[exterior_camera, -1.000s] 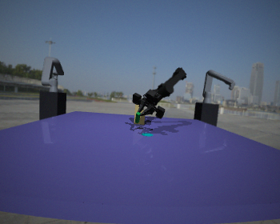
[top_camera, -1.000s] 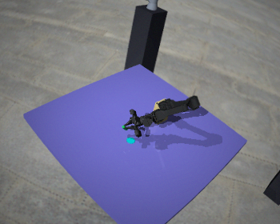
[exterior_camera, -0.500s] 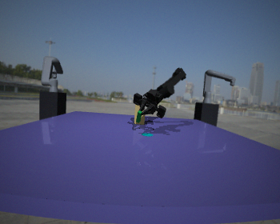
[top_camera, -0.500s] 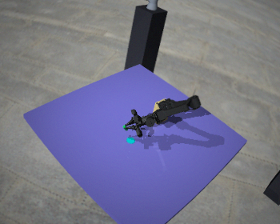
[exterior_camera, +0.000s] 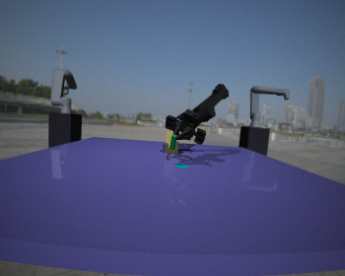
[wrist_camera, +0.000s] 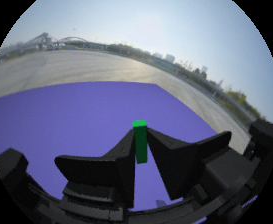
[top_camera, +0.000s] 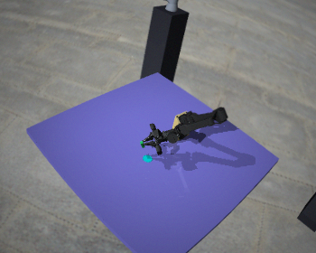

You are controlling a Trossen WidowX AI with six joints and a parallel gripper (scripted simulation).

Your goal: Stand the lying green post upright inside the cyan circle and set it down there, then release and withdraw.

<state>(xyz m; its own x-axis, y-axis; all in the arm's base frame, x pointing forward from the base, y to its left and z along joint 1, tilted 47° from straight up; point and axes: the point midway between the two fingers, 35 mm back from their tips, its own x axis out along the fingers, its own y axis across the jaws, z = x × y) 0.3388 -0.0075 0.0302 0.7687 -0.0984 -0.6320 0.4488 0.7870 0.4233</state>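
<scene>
Now: the cyan circle 3 cm behind my gripper tip, 4 cm to the left of it and 12 cm below it. Round my gripper tip: green post (1 cm behind, 2 cm below).
</scene>
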